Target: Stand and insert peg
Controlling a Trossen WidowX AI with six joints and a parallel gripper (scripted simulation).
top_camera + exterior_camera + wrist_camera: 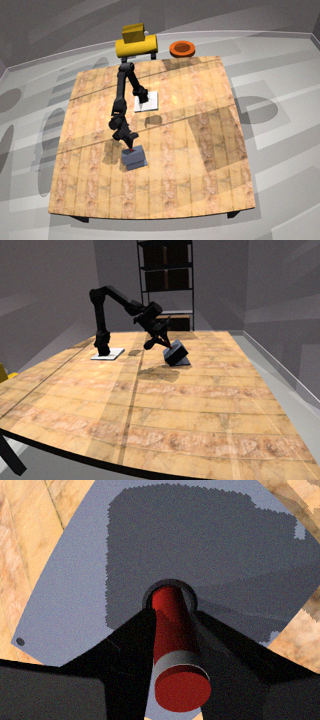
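The red peg lies 1 cm behind my gripper tip and 1 cm above it. Round my gripper tip: sloped blue-grey panel (3 cm ahead, 4 cm below).
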